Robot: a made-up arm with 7 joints.
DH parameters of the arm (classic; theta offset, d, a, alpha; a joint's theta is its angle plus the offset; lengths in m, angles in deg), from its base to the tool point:
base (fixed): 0 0.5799 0.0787 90
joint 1: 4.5 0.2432 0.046 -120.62
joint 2: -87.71 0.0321 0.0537 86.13
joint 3: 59.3 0.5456 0.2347 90
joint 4: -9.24 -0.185 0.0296 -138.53
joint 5: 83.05 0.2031 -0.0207 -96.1
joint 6: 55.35 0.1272 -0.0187 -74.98
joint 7: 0 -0.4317 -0.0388 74.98
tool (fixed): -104.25 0.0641 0 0
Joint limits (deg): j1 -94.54..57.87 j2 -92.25..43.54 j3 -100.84..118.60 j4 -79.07..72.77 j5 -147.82..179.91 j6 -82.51..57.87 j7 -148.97..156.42
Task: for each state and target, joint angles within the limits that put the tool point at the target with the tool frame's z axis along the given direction. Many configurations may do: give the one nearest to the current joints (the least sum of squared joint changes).
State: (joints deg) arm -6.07 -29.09 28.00 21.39 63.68 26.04 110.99
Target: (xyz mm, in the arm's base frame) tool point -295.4 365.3 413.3 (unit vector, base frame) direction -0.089 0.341 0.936
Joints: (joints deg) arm -5.15 -5.02 33.90 44.57 35.59 10.32 156.42
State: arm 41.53 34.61 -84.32 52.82 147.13 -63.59 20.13
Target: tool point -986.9 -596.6 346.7 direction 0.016 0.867 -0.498
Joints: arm 57.62 11.91 -100.84 70.19 139.36 -82.51 60.48
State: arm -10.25 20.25 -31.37 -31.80 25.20 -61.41 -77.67
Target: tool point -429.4 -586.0 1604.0 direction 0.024 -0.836 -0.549
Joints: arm -11.66 12.62 -43.78 -32.51 21.23 -82.51 -88.92
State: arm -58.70 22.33 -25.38 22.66 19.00 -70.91 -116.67
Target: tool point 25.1 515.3 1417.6 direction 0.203 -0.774 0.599
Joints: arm -80.94 -24.97 -8.91 24.72 12.82 -77.27 -122.39
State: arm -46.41 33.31 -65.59 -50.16 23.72 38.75 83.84
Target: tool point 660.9 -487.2 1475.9 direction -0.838 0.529 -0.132
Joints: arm -53.13 40.74 -58.18 -48.92 37.59 -12.94 89.21
